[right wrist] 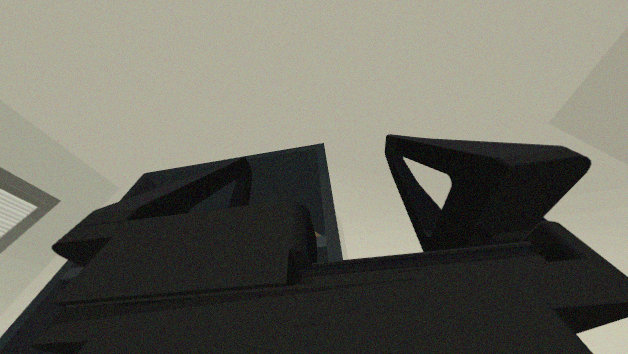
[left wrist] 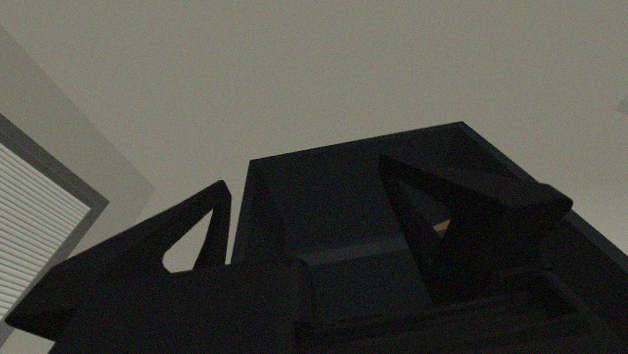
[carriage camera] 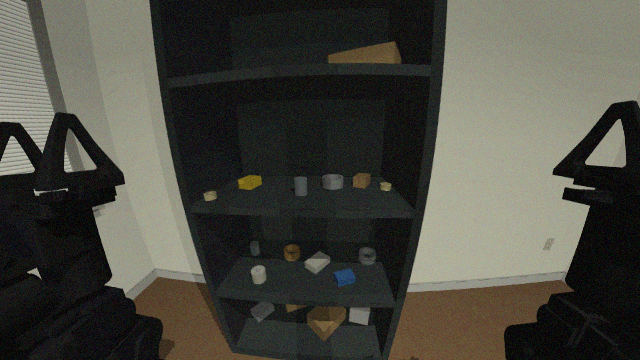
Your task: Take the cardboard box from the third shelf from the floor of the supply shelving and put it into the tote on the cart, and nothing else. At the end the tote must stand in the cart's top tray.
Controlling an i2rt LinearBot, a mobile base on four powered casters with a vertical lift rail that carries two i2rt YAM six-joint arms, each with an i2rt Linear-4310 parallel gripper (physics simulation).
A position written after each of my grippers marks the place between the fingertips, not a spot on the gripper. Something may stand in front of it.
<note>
In view: my left gripper point(carriage camera: 36, 117), my right gripper point(right wrist: 315, 154), a dark supply shelving point(carriage camera: 242, 95) and a window with blinds point(left wrist: 54, 208).
My left gripper shows as well in the left wrist view point(left wrist: 303, 175). The dark supply shelving also shows in the right wrist view point(right wrist: 300, 174) and in the left wrist view point(left wrist: 327, 205).
</note>
